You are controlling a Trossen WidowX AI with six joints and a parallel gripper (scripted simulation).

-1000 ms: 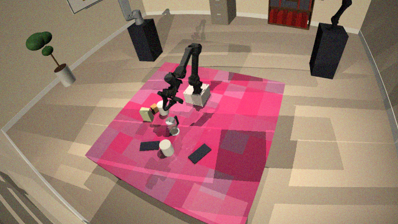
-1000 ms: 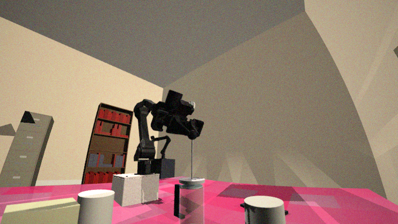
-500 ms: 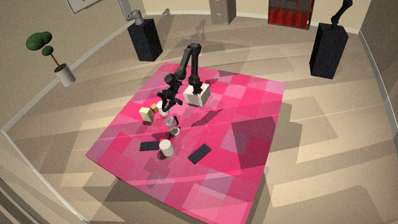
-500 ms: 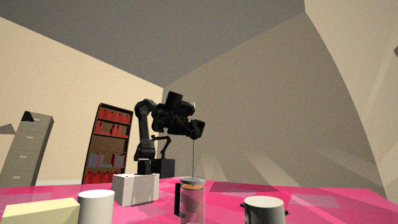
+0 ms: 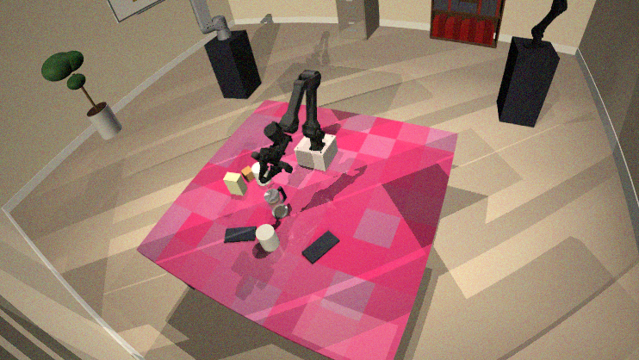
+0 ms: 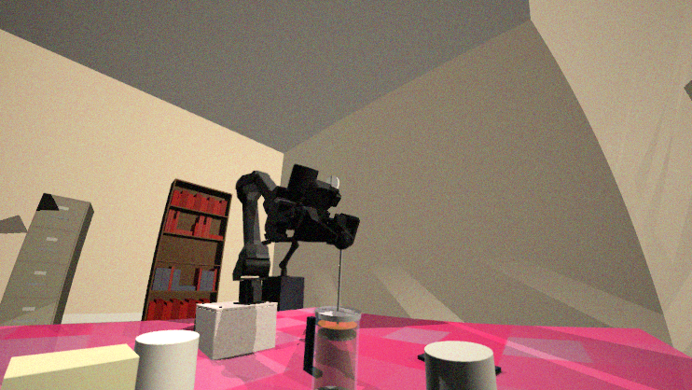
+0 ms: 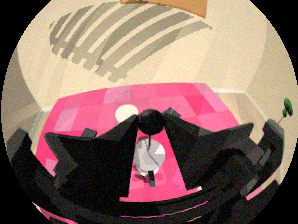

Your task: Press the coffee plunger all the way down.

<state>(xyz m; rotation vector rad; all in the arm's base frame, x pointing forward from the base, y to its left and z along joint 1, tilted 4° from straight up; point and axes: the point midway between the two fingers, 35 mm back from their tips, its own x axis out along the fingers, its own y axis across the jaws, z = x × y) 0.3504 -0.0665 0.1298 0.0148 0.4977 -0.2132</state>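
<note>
My gripper tip is 30 mm past the glass coffee press, 10 mm to the right of it and 120 mm above it. From my gripper tip the other things lie so: cream block: 90 mm behind, 270 mm to the right, 190 mm below.
</note>
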